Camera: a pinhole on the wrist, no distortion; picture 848 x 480 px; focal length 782.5 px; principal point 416.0 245.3 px. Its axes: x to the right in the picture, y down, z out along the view. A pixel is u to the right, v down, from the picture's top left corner.
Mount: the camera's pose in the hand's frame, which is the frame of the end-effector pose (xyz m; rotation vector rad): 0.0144 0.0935 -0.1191 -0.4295 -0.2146 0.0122
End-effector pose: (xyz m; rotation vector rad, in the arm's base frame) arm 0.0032 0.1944 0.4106 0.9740 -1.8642 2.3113
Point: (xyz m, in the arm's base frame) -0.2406 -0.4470 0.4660
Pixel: outside the picture
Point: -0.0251 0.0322 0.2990
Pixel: 636.4 103.9
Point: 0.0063 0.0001 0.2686
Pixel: 548.1 140.7
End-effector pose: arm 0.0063 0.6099 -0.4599 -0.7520 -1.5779 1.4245
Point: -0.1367 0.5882 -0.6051
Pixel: 596.1 89.4
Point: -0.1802 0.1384 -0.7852
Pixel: 39.7 156.1
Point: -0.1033 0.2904 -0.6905
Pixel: 33.3 102.6
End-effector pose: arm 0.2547 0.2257 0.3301 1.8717 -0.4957 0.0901
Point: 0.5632 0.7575 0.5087
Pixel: behind the camera
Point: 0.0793 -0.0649 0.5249
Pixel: 519.7 358.2
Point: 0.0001 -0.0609 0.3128
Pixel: 291.2 24.5
